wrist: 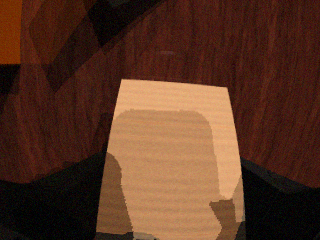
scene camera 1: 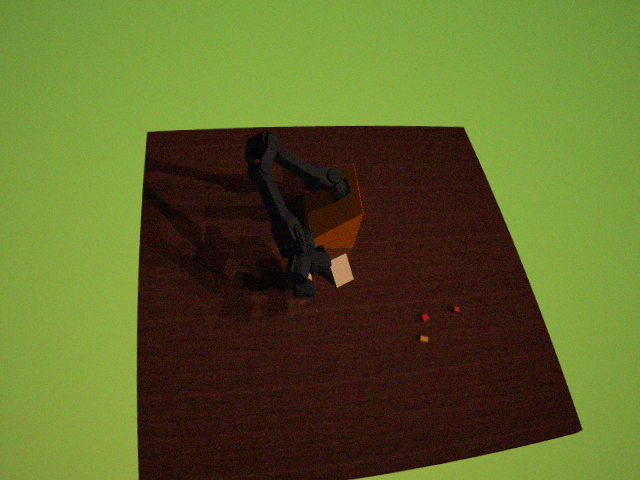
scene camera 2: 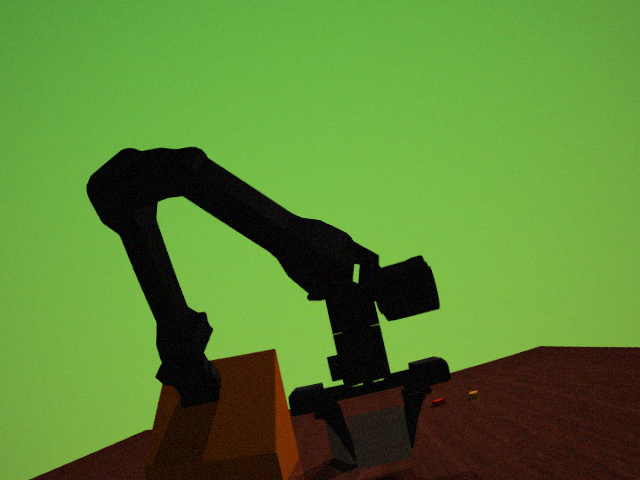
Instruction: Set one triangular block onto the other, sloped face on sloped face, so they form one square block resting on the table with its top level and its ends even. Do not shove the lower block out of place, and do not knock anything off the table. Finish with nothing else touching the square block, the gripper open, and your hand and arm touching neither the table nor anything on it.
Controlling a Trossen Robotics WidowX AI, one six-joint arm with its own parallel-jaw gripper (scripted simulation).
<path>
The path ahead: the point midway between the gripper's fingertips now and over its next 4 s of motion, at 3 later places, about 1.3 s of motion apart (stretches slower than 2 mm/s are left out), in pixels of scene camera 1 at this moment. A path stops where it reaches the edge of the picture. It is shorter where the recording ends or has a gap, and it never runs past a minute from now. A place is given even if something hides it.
My gripper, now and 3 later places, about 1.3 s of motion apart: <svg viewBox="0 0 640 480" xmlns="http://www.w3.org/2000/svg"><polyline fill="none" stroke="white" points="297,281 299,278 310,277 300,284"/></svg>
</path>
